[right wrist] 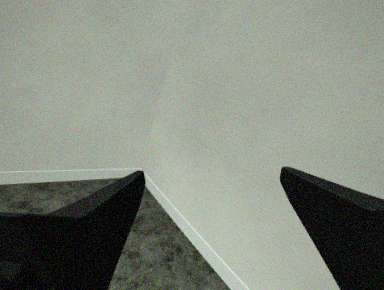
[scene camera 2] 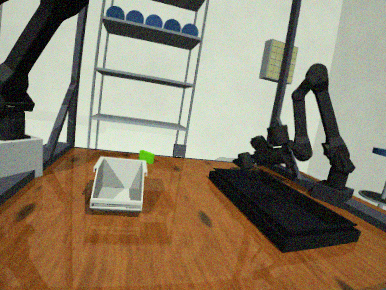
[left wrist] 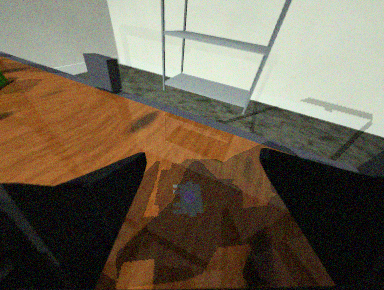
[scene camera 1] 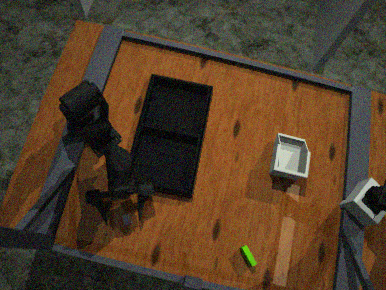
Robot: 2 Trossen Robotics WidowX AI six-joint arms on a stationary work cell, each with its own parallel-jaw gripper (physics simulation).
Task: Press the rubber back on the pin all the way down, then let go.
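Places are measured from the left arm's base along level axes (x right, y down, z ahead), in metres.
Pixels of known places: left gripper, fingertip midpoint: (left wrist: pixel 202 155) (scene camera 1: pixel 123 222); right gripper, fingertip midpoint: (right wrist: pixel 212 175); left arm's base, link origin: (scene camera 2: pixel 334 186) (scene camera 1: pixel 82 117); right arm's base, link origin: (scene camera 2: pixel 9 136) (scene camera 1: pixel 374 200).
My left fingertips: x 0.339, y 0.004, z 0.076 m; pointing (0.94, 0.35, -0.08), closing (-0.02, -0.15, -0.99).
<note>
Ahead of a thing's pixels: the offset from my left fingertips to its top centre. "spot": to the spot under its first point.
The pin, a small grey-blue piece @(spot: dx -0.012, dy +0.036, dz +0.006 m) (scene camera 1: pixel 126 219) (left wrist: pixel 194 206), lies in shadow on the wooden table. A purple round spot @(spot: dx -0.016, dy +0.038, dz +0.007 m) (left wrist: pixel 188 197), perhaps the rubber back, shows at its middle; how far down it sits cannot be told. My left gripper (scene camera 1: pixel 123 221) (left wrist: pixel 202 155) is open, its fingers on either side of the pin in the scene camera 1 view. In the left wrist view the pin lies beyond and between the open fingers, touching neither. In scene camera 2 the left gripper (scene camera 2: pixel 245 161) is low behind the black tray. My right gripper (right wrist: pixel 212 175) is open and empty, facing a wall.
A black two-part tray @(dx -0.251, dy +0.007, dz +0.184 m) (scene camera 1: pixel 171 134) (scene camera 2: pixel 320 241) lies close to the left gripper. A bright green block @(dx +0.164, dy +0.009, dz +0.331 m) (scene camera 1: pixel 248 256) (scene camera 2: pixel 146 157) lies near the table's edge. A pale grey open bin @(spot: dx -0.039, dy +0.012, dz +0.516 m) (scene camera 1: pixel 289 175) (scene camera 2: pixel 117 205) stands farther across. Grey frame bars (scene camera 1: pixel 235 61) border the table.
</note>
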